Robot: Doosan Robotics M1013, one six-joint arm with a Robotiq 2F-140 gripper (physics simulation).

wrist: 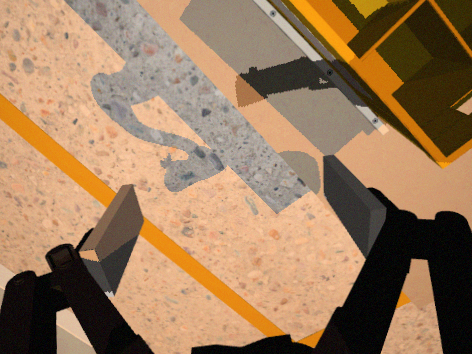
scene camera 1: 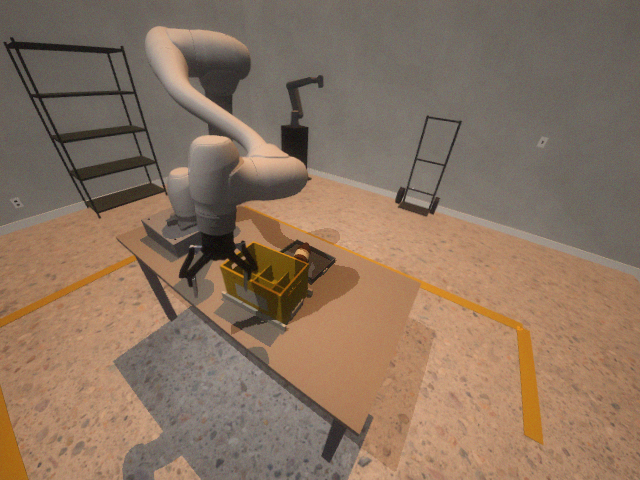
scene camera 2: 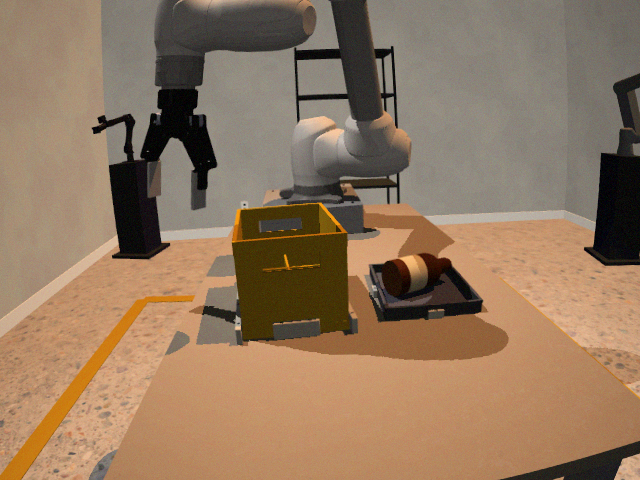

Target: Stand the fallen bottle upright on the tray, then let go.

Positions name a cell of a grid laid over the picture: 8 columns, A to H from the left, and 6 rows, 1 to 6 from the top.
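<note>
I can see a brown bottle (scene camera 2: F4), though in the wrist view the bottle is out of frame. My gripper (scene camera 2: C3) is visible to me as well, and I find that same gripper at (wrist: D4) and at (scene camera 1: C4).
</note>
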